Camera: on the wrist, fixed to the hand. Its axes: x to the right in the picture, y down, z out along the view.
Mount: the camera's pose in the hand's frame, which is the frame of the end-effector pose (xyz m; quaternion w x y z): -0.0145 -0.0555 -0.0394 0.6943 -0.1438 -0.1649 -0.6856
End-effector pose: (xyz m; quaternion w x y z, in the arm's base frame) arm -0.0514 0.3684 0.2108 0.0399 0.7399 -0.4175 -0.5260
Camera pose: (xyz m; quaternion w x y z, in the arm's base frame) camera 0.0111 0.3990 0.2114 0.2954 -0.7075 -0.2865 0.5746
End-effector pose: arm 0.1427 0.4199 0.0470 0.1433 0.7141 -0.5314 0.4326
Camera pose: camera 0.1725 0.4772 0.0730 0.4111 0.9109 0.0348 0.0079
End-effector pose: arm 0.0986 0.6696 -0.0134 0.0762 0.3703 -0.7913 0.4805
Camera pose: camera 0.1363 0.6946 0.0395 0.3051 0.8679 -0.3772 0.1065
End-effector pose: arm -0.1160 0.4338 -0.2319 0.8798 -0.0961 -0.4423 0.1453
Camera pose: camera -0.0830 0.3751 -0.2495 0.6237 0.1340 -0.5389 -0.5501
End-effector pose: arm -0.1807 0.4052 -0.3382 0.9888 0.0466 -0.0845 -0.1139
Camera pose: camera -0.1997 0.3576 -0.3853 0.6012 -0.0707 -0.1734 -0.7768
